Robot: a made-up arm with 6 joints. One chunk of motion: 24 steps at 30 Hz.
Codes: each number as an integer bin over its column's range. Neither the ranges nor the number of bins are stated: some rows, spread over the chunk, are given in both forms.
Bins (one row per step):
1: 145 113 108 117 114 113
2: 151 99 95 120 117 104
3: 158 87 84 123 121 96
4: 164 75 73 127 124 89
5: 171 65 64 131 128 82
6: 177 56 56 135 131 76
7: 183 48 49 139 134 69
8: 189 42 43 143 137 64
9: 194 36 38 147 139 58
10: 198 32 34 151 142 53
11: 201 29 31 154 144 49
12: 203 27 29 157 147 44
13: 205 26 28 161 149 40
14: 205 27 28 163 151 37
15: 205 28 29 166 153 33
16: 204 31 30 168 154 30
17: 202 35 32 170 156 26
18: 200 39 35 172 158 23
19: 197 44 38 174 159 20
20: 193 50 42 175 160 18
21: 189 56 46 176 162 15
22: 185 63 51 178 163 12
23: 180 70 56 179 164 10
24: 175 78 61 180 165 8
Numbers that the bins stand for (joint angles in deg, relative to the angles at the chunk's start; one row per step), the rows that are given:
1: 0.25 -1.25 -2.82 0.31 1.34 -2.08
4: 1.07 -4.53 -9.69 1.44 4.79 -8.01
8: 2.15 -7.38 -15.57 3.26 9.28 -14.19
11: 2.67 -8.50 -17.92 4.51 11.69 -17.89
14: 2.84 -8.67 -18.51 5.54 14.11 -20.86
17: 2.71 -7.98 -17.73 6.33 15.84 -23.58
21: 2.15 -6.17 -14.98 7.02 17.91 -26.29
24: 1.55 -4.27 -12.04 7.47 18.94 -28.02
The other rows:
2: 0.51 -2.46 -5.37 0.65 2.38 -4.31
3: 0.82 -3.49 -7.53 0.99 3.76 -6.28
5: 1.38 -5.39 -11.45 1.90 6.17 -9.74
6: 1.64 -6.17 -13.02 2.35 7.21 -11.22
7: 1.89 -6.86 -14.39 2.81 8.24 -12.95
9: 2.37 -7.89 -16.55 3.72 9.97 -15.67
10: 2.54 -8.24 -17.33 4.17 11.00 -16.91
12: 2.76 -8.67 -18.31 4.85 12.73 -19.13
13: 2.84 -8.76 -18.51 5.31 13.42 -20.12
15: 2.84 -8.58 -18.31 5.88 14.80 -21.85
16: 2.80 -8.33 -18.12 6.11 15.15 -22.59
18: 2.63 -7.64 -17.14 6.56 16.53 -24.32
19: 2.50 -7.20 -16.55 6.79 16.87 -25.06
20: 2.33 -6.69 -15.76 6.90 17.22 -25.55
22: 1.98 -5.56 -14.00 7.24 18.25 -27.04
23: 1.76 -4.96 -13.02 7.36 18.60 -27.53

